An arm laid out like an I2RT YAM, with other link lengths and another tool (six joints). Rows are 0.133 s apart.
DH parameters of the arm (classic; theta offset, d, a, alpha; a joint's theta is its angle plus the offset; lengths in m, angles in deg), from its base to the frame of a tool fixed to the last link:
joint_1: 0 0.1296 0.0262 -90
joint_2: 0 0 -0.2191 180
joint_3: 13.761 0 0.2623 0
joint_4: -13.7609 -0.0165 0.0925 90
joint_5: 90 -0.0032 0 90
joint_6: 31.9 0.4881 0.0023 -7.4
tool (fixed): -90 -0.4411 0 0
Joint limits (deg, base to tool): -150..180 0..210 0..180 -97..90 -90..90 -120..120
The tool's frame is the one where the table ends.
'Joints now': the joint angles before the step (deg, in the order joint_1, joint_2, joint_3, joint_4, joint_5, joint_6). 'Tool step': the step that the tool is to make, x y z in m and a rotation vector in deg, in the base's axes. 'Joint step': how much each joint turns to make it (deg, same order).
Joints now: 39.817 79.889 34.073 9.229 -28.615 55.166
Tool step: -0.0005 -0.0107 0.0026 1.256 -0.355 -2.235
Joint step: -1.269 -2.607 -2.211 1.308 0.347 1.333
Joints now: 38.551 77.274 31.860 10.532 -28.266 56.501
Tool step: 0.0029 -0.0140 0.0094 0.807 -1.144 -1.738
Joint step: -2.301 -3.767 -1.253 -1.312 -0.435 -0.411
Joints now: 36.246 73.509 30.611 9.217 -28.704 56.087
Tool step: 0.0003 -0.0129 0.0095 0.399 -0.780 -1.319
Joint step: -1.976 -4.122 -0.989 -2.522 -0.480 -0.532
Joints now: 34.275 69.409 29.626 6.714 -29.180 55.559
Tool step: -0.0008 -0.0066 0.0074 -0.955 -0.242 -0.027
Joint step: -0.958 -2.587 0.411 -4.051 -0.262 -1.477
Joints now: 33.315 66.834 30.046 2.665 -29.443 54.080
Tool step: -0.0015 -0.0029 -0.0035 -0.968 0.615 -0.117
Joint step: -0.256 -0.226 -0.342 -1.192 0.156 -0.537
